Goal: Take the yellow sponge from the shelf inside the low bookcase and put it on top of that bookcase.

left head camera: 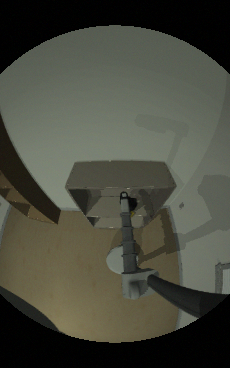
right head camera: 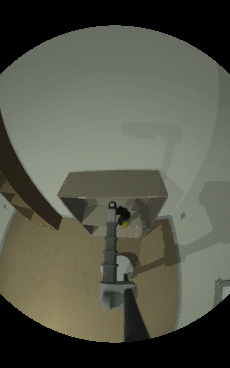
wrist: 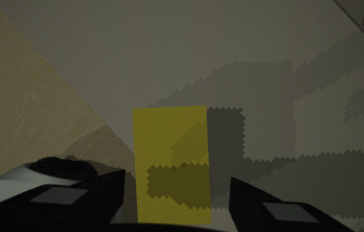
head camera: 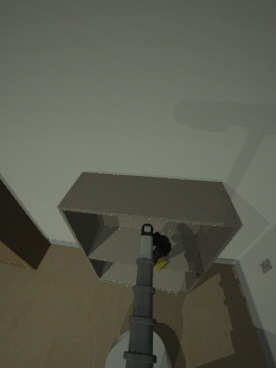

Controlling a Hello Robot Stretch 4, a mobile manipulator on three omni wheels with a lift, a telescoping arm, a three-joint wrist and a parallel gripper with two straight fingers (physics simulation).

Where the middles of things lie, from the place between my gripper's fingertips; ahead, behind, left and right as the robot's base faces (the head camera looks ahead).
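Labels:
Yellow sponge (wrist: 170, 143): 40 mm below my hand, 10 mm to the left of it and 10 mm ahead of it.

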